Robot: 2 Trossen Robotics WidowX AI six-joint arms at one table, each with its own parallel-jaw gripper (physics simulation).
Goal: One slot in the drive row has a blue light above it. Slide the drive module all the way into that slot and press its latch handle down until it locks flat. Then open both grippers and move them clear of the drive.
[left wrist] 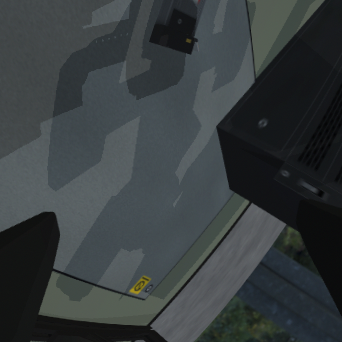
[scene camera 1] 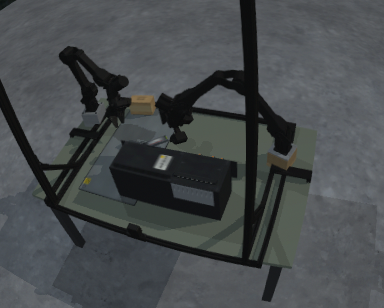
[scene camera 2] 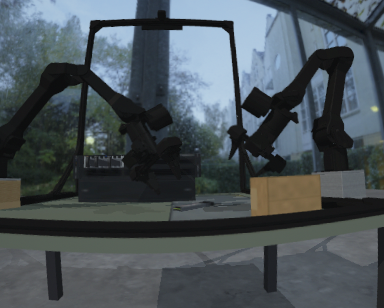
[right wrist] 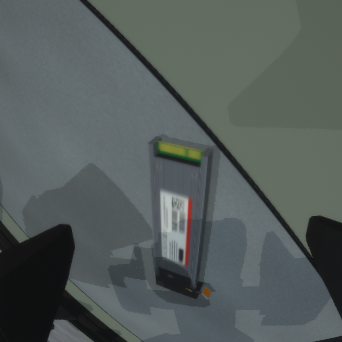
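Where they show: left gripper, between the fingertips: (left wrist: 180, 220) (scene camera 1: 120, 125) (scene camera 2: 240, 169); right gripper, between the fingertips: (scene camera 1: 167, 132) (scene camera 2: 169, 186) (right wrist: 194, 234); left arm's base, origin of its link: (scene camera 1: 92, 108) (scene camera 2: 337, 171); right arm's base, origin of its link: (scene camera 1: 282, 148).
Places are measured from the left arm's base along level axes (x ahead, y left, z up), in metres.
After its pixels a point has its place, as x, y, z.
The drive module (scene camera 1: 159, 141) {0.400, -0.151, -0.076} (scene camera 2: 192, 206) {0.386, -0.129, -0.077} (right wrist: 175, 225) {0.383, -0.152, -0.075} lies label up on the grey mat (scene camera 1: 100, 170) {0.160, -0.345, -0.084} (right wrist: 60, 65) {0.415, -0.029, -0.084}; its green connector and orange-tipped latch show in the right wrist view. Its black end (left wrist: 177, 31) {0.326, -0.186, -0.075} shows at the top of the left wrist view. The black drive chassis (scene camera 1: 145, 180) {0.453, -0.499, 0.064} (scene camera 2: 135, 187) {0.539, -0.361, -0.032} (left wrist: 280, 110) {0.380, -0.333, -0.034} stands beside it. The slot row's blue light does not show. My right gripper (scene camera 2: 166, 182) {0.444, -0.147, -0.024} (right wrist: 194, 234) {0.444, -0.147, -0.024} is open and empty above the module. My left gripper (scene camera 1: 116, 122) {0.226, -0.157, 0.021} (left wrist: 180, 220) {0.226, -0.157, 0.021} is open and empty above the mat, apart from the module.
A wooden block (scene camera 1: 143, 105) {0.275, 0.047, -0.023} (scene camera 2: 285, 195) {0.280, 0.107, -0.037} stands at the table's back edge in scene camera 1. Black frame posts (scene camera 1: 249, 125) {0.839, -0.727, 0.552} rise around the table (scene camera 1: 300, 210) {1.045, -0.485, -0.086}. A yellow sticker (scene camera 1: 87, 181) {0.115, -0.417, -0.085} (left wrist: 140, 285) {0.112, -0.417, -0.084} marks a mat corner.
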